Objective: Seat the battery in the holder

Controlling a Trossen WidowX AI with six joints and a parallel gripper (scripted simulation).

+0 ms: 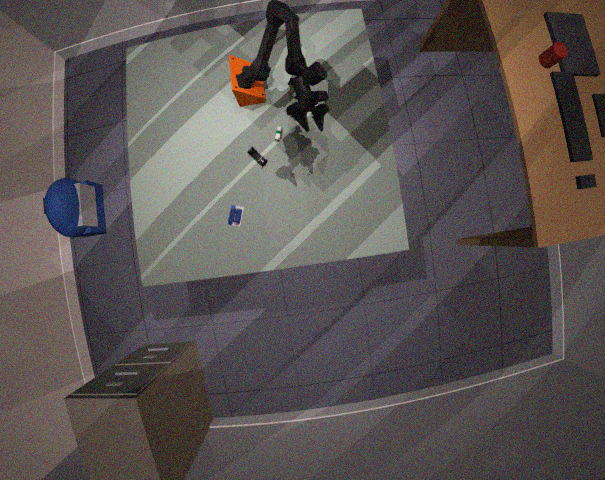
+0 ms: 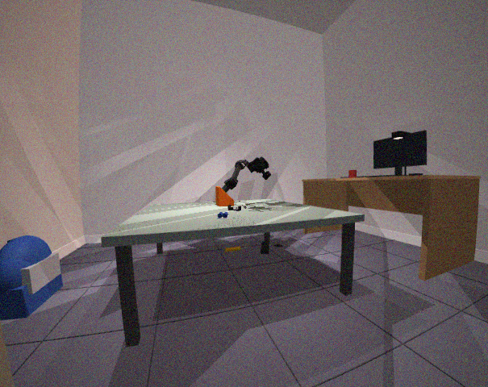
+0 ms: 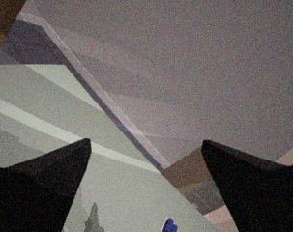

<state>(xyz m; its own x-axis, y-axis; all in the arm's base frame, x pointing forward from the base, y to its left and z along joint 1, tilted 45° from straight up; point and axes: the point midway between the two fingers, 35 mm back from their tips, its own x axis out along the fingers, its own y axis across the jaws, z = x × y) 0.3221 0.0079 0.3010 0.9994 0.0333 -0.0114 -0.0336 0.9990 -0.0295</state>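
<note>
The battery is 14 cm behind my gripper tip, 13 cm to the right of it and 28 cm below it.
</note>
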